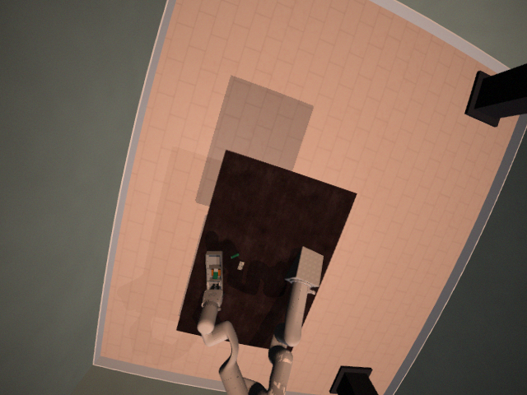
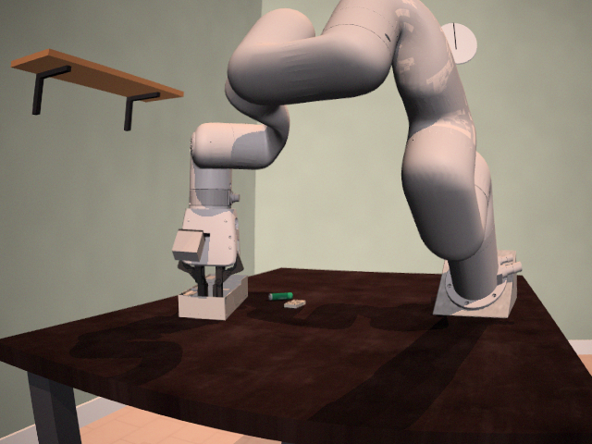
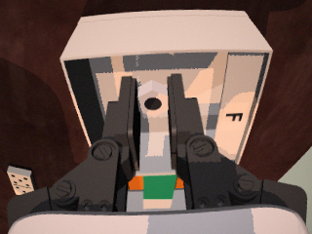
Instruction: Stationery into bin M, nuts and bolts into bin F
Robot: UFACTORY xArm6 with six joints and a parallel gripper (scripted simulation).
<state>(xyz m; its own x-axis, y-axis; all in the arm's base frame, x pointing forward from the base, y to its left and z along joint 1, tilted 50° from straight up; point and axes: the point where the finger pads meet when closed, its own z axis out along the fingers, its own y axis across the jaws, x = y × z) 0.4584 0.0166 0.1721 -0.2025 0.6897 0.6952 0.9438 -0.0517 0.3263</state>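
Now: the pale double bin 80 mm to the right of my hand, 20 mm ahead of it and 10 mm below it. Round my hand: green block (90 mm to the right, 20 mm ahead, 10 mm below); then orange block (80 mm to the right, 30 mm below, 20 mm ahead); then steel nut (20 mm below).
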